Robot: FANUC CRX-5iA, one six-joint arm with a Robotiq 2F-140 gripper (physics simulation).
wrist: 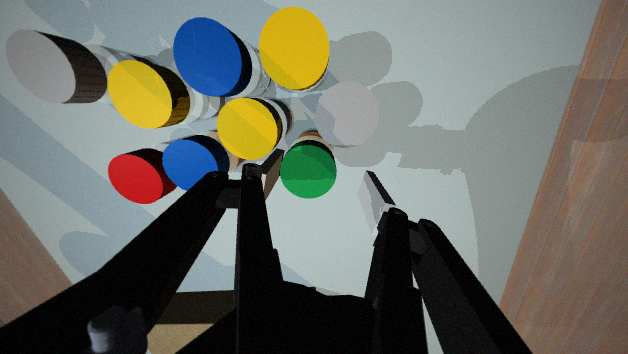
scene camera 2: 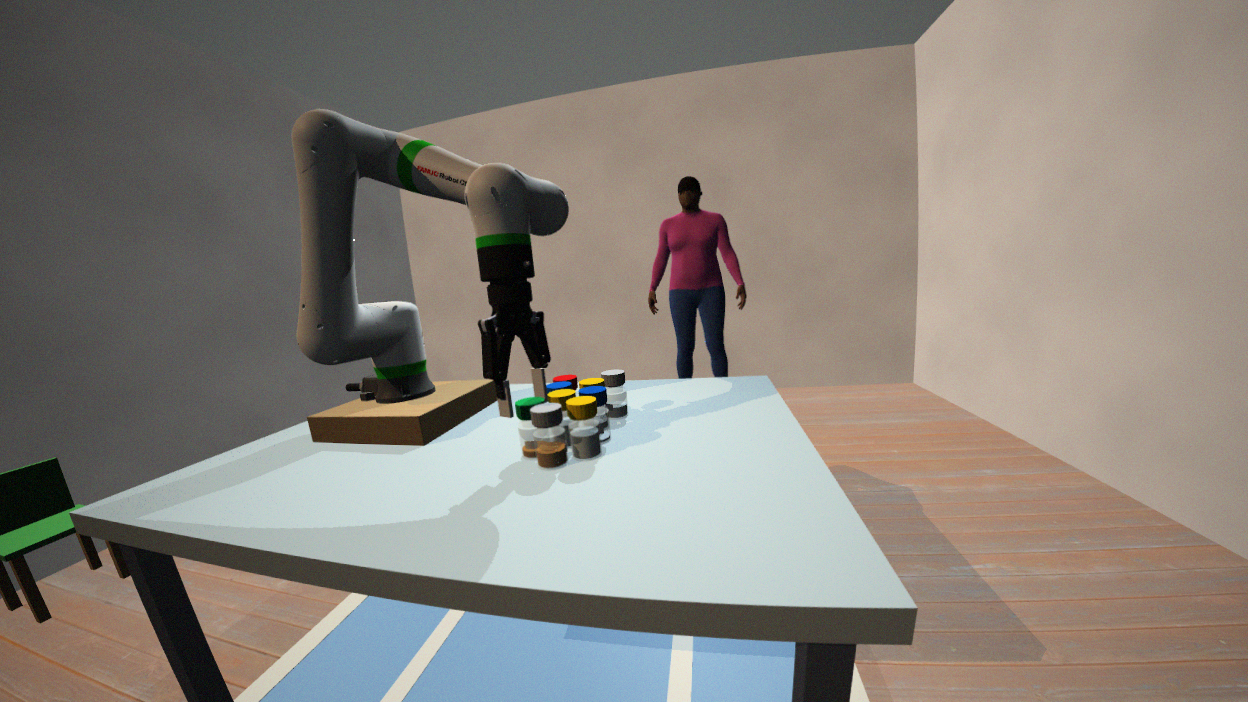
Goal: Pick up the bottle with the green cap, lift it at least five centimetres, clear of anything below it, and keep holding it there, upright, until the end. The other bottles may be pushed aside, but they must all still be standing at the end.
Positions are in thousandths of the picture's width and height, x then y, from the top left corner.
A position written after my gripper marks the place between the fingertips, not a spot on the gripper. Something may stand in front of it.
Observation:
I see my gripper (scene camera 2: 421,582), a grey-capped bottle (scene camera 2: 440,622), a red-capped bottle (wrist: 222,499), a green-capped bottle (scene camera 2: 421,610), a blue-capped bottle (scene camera 2: 480,559) and a grey-capped bottle (scene camera 2: 495,576).
The green-capped bottle is seen too in the wrist view (wrist: 491,482). The blue-capped bottle shows as well in the wrist view (wrist: 337,168). My gripper is seen too in the wrist view (wrist: 514,487).

